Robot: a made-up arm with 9 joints. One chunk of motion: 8 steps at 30 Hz.
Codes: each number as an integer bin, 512 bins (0 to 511) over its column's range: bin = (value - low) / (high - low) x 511, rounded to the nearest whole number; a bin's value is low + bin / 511 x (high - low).
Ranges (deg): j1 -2..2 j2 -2..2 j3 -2..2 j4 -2..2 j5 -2..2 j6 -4..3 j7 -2..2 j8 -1..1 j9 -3..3
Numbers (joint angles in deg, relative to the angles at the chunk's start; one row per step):
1: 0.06 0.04 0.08 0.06 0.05 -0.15 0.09 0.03 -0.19
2: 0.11 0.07 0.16 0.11 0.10 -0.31 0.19 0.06 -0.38
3: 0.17 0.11 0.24 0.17 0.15 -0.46 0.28 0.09 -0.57
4: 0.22 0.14 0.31 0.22 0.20 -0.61 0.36 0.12 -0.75
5: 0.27 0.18 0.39 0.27 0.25 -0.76 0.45 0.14 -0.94
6: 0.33 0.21 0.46 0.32 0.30 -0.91 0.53 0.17 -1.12
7: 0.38 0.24 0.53 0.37 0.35 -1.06 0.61 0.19 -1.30
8: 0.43 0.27 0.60 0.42 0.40 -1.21 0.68 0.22 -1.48
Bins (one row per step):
1: 263 261 266 263 262 281 267 263 239
2: 270 264 276 270 268 269 280 271 223
3: 277 270 286 277 275 258 291 278 207
4: 284 273 295 284 281 247 301 286 192
5: 290 278 305 290 287 237 313 291 175
6: 298 282 314 296 294 226 323 299 160
7: 304 286 323 303 300 215 333 304 145
8: 310 290 332 309 307 204 342 312 129

